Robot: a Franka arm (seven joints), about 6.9 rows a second.
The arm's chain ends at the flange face. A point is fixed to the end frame.
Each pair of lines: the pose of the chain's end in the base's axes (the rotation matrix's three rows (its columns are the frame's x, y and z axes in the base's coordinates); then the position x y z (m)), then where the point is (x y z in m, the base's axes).
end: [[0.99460, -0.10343, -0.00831], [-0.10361, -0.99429, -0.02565], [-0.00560, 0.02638, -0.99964]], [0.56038, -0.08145, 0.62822]
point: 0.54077 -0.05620 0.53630
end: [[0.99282, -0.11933, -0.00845], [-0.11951, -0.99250, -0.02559], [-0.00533, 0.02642, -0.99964]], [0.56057, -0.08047, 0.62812]
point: 0.54140 -0.05492 0.53619
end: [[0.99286, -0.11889, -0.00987], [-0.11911, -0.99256, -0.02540], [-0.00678, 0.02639, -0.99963]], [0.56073, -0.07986, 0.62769]
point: 0.54141 -0.05430 0.53580
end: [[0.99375, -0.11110, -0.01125], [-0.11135, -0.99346, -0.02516], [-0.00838, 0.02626, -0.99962]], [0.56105, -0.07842, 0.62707]
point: 0.54139 -0.05298 0.53522
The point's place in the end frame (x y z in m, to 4 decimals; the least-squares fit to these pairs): -0.0216 -0.0255 0.0914
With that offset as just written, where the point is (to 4 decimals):
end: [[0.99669, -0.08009, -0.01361], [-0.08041, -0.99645, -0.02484], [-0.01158, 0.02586, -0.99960]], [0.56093, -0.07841, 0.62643]
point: 0.5402 -0.0535 0.5347
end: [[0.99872, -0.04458, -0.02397], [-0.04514, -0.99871, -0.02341], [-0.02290, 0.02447, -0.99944]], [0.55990, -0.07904, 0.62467]
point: 0.5373 -0.0547 0.5332
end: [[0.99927, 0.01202, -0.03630], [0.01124, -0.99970, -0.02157], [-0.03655, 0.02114, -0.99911]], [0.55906, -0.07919, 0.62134]
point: 0.5339 -0.0559 0.5303
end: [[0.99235, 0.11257, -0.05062], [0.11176, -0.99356, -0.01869], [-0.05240, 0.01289, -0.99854]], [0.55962, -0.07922, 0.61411]
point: 0.5307 -0.0580 0.5236
